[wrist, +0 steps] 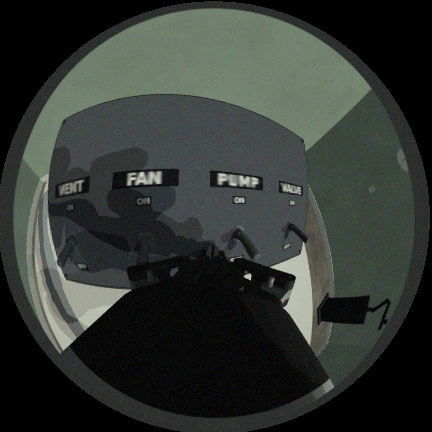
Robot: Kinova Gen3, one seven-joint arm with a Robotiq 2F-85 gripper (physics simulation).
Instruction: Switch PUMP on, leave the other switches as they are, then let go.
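Places are measured from the arm's base along level axes (x ahead, y left, z up), in millimetres.
Pixels of known places: gripper, fingertip midpoint: (212, 253).
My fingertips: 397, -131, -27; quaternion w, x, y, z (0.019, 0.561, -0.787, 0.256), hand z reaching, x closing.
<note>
For each thing: its top centre in the pictures, then the offset to it from my fingertips, as dx, dy, dz. Level surfaces: height alone.
- PUMP switch at its top centre: (255, 241) -4, -37, +46
- FAN switch at its top centre: (138, 253) +21, +81, +46
- VENT switch at its top centre: (56, 249) +45, +198, +46
- VALVE switch at its top centre: (306, 230) -29, -154, +46
- pale table surface at its surface level: dz -86
A dark grey panel (180, 120) carries a row of lever switches under the labels VENT, FAN, PUMP and VALVE. The PUMP switch (248, 242) points down and to the right, away from its ON mark; its lower mark is partly hidden. The FAN switch (143, 248) hangs down in shadow. The VENT switch (67, 251) and the VALVE switch (298, 232) also point down. My gripper (212, 253) is shut and empty, its tips between the FAN and PUMP levers, to the left of the PUMP lever and near its height in the view. Whether it touches the panel I cannot tell.
A pale table surface (90, 300) shows below the panel, with a brown edge (320, 250) at the right. A dark box-like object (345, 309) with a thin bent arm shows at the lower right. Green walls stand behind. The arm's shadow falls on the panel's left half.
</note>
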